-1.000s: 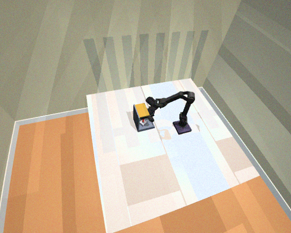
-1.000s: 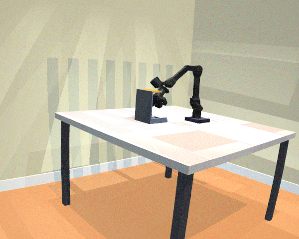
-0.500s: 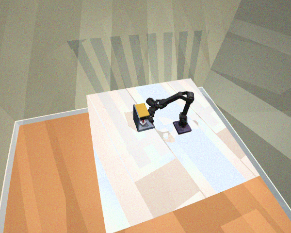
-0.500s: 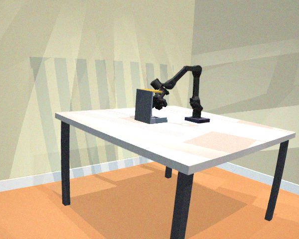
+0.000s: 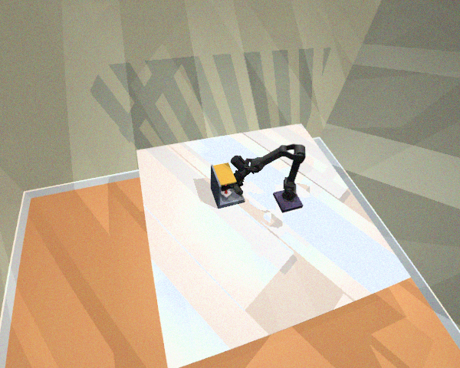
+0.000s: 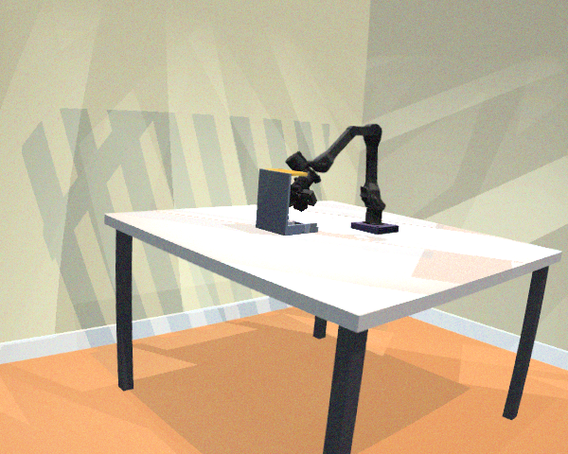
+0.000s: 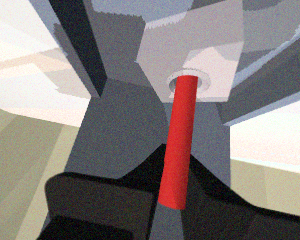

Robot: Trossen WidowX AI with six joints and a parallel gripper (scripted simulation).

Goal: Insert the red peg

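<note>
The yellow roof is 14 cm above my gripper tip, 1 cm to the right of it and 1 cm behind it. From my gripper tip the other things lie so: red peg: 3 cm behind, 1 cm to the right, 1 cm below.
</note>
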